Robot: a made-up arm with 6 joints. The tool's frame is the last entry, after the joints.
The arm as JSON. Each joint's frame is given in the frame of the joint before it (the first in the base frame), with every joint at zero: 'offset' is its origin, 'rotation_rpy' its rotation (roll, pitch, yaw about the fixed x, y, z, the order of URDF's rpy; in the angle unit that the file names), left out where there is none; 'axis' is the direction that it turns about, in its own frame. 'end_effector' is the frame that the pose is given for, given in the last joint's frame.
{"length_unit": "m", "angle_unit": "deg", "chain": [
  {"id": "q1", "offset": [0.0, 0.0, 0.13], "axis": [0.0, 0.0, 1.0]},
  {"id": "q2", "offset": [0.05, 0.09, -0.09], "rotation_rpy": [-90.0, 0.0, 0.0], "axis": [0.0, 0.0, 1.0]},
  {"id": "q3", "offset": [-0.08, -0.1, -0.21], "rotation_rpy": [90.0, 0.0, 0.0], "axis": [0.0, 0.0, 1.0]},
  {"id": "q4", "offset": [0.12, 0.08, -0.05], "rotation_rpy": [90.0, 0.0, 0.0], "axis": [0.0, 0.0, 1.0]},
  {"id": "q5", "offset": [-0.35, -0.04, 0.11], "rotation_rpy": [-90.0, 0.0, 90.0], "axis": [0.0, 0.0, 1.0]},
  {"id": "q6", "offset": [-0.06, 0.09, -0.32], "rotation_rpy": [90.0, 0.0, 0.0], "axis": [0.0, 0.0, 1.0]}
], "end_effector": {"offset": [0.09, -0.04, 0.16], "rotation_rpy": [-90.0, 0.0, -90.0]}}
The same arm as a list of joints. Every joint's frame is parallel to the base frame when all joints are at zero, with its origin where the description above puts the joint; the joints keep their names.
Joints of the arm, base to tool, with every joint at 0 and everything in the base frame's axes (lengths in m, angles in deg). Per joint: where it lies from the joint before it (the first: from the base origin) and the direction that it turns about. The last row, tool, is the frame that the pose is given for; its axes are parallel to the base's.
q1: axis +z offset 0.0000 0.0000 0.1300
q2: axis +y offset 0.0500 0.0900 -0.0900
q3: axis +z offset -0.0800 -0.2100 0.1000
q4: axis -y offset 0.1200 0.0800 -0.0500
q5: axis -x offset -0.3500 -0.1100 -0.0400
q6: axis -y offset 0.3200 0.0900 -0.0600
tool: offset 0.0400 -0.1600 0.0900

